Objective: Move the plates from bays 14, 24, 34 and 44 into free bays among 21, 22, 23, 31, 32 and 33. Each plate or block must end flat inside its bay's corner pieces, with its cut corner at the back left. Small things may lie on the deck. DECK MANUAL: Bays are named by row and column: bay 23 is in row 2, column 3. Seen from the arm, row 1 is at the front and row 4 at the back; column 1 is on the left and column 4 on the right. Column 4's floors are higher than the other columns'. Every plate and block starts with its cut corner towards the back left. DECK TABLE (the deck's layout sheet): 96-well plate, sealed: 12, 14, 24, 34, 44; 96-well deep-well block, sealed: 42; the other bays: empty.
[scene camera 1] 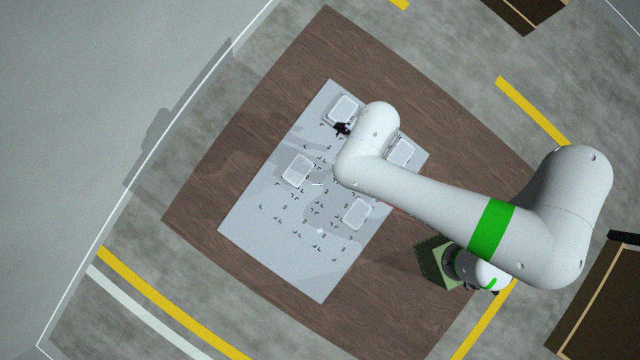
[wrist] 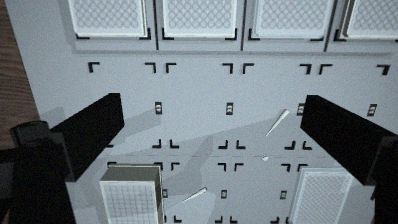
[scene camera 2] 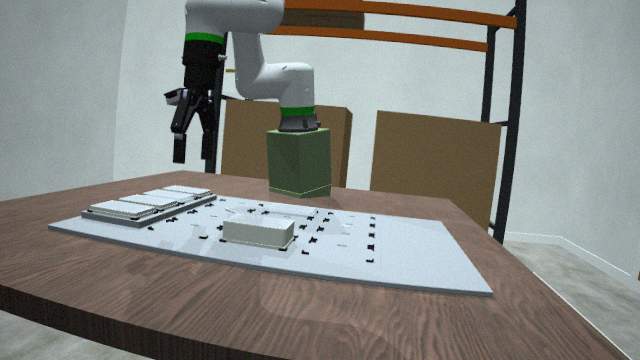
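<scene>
Gripper [scene camera 2: 193, 161], visible in the wrist view too [wrist: 212, 110]. Sealed deep-well block [scene camera 2: 264, 232] visible.
</scene>
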